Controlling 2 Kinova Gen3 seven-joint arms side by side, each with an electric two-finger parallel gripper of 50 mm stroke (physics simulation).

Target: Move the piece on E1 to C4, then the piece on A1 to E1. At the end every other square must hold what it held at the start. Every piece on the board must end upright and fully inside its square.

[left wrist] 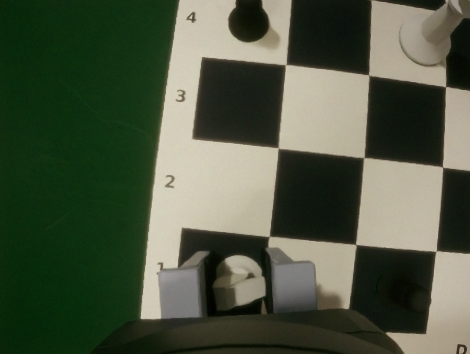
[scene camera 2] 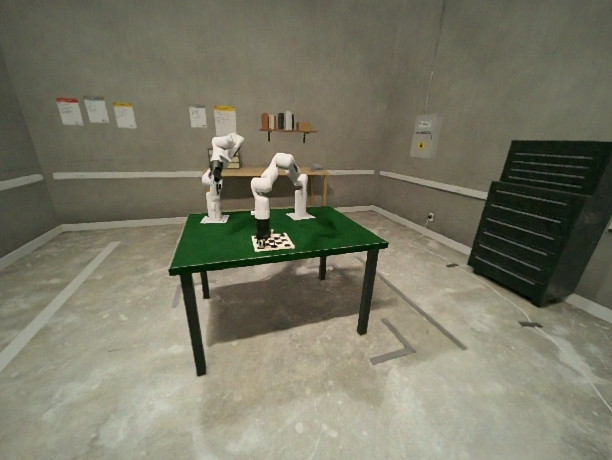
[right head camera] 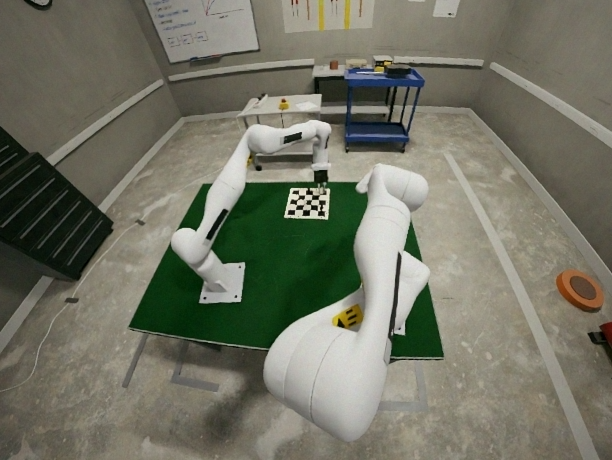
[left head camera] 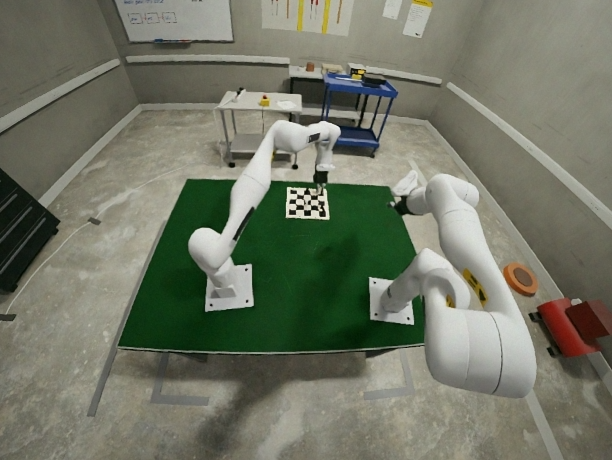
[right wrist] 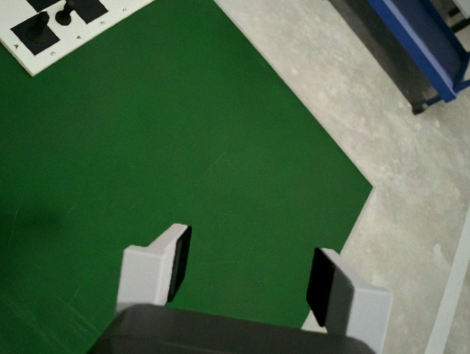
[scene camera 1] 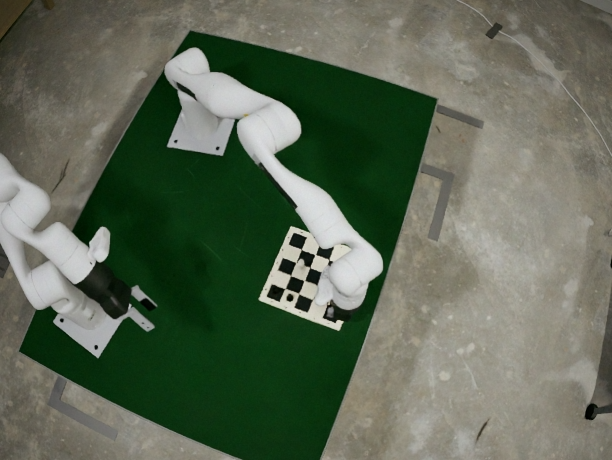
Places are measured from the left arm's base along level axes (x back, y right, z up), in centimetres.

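Pixels of known places: left gripper, fingertip midpoint: (left wrist: 239,275) (scene camera 2: 262,246) (right head camera: 321,192) (left head camera: 319,193) (scene camera 1: 332,310); right gripper, fingertip midpoint: (scene camera 2: 215,187) (left head camera: 394,201) (right wrist: 249,263) (scene camera 1: 152,318); left arm's base at its link origin: (scene camera 2: 300,215) (right head camera: 222,282) (left head camera: 229,286) (scene camera 1: 203,126); right arm's base at its link origin: (scene camera 2: 215,219) (left head camera: 391,300) (scene camera 1: 91,314).
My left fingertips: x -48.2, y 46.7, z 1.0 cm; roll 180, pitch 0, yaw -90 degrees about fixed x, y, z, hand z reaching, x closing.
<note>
For each thing: its top centre in the pictures, then the offset to it from my left fingertips. "pt": a spot on its surface instead. Level surfaces: height alone.
- chessboard at its top centre: (left wrist: 406,121) (scene camera 1: 314,277) (right head camera: 308,202) (left head camera: 307,202) (scene camera 2: 271,241) dx +6.2, dy -8.0, dz -0.4 cm
- tall white piece at its top centre: (scene camera 1: 301,261) dx +10.1, dy -9.3, dz +6.0 cm
- black pawn at a spot on its surface: (left wrist: 248,22) (right wrist: 68,10) pt dx +10.7, dy -1.0, dz +0.8 cm
- dark piece at its top centre: (left wrist: 423,302) dx -1.2, dy -6.9, dz +2.8 cm
- black piece at its top centre: (right wrist: 46,11) dx +15.1, dy -1.6, dz +4.0 cm
- green table at its surface level: dz -1.0 cm
The chessboard (left wrist: 167,125) (scene camera 1: 310,289) lies on the green table. My left gripper (left wrist: 239,275) (left head camera: 320,191) (scene camera 2: 261,244) is low over A1, shut on the white A1 piece, whose slanted top shows between the fingers; whether its base touches the board is hidden. A tall white piece (left wrist: 427,40) (scene camera 1: 301,262) stands upright on C4. E1 does not show in the left wrist view. My right gripper (right wrist: 249,263) (scene camera 1: 150,316) (scene camera 2: 218,189) is open and empty, raised well away from the board.
A black pawn (left wrist: 248,22) (right wrist: 65,12) stands on A4 and a dark piece (left wrist: 415,295) on C1, two files from the held piece. Another black piece (right wrist: 40,30) stands on A5. A blue cart (left head camera: 360,87) is beyond the green table (left head camera: 280,260).
</note>
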